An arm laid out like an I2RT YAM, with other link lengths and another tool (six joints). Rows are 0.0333 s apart.
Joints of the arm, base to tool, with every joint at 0 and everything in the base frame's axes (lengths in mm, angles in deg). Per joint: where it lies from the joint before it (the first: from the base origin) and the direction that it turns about. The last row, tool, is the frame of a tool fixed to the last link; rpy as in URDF.
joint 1: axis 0 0 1 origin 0 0 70
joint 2: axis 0 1 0 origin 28 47.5 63.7
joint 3: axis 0 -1 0 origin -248.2 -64.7 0
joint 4: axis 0 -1 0 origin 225.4 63.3 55.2
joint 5: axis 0 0 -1 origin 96.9 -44.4 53.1
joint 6: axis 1 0 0 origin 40.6 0 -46.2
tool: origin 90 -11 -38 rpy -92.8 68.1 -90
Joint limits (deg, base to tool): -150..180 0..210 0..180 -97..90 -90..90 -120..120
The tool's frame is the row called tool.
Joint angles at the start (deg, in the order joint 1, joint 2, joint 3, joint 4, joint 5, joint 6): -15.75 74.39 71.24 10.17 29.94 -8.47
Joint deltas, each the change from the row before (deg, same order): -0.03 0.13 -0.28 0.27 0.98 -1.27; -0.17 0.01 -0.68 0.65 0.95 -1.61; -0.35 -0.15 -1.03 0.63 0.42 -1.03; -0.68 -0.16 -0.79 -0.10 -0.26 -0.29; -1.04 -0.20 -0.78 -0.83 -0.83 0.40; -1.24 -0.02 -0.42 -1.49 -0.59 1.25; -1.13 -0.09 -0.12 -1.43 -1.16 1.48
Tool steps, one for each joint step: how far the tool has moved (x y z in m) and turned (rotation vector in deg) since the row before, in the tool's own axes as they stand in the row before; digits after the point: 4 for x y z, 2 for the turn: 0.0029 -0.0017 0.0002 0.80 0.69 -1.31; 0.0042 -0.0023 0.0001 0.93 0.70 -1.62; 0.0058 -0.0013 0.0001 0.53 0.64 -1.17; 0.0067 -0.0010 0.0008 0.02 0.75 -0.71; 0.0092 -0.0004 0.0014 -0.48 1.09 -0.37; 0.0107 -0.0008 0.0021 -0.33 1.66 0.30; 0.0073 -0.0007 0.0018 -0.69 1.00 0.77
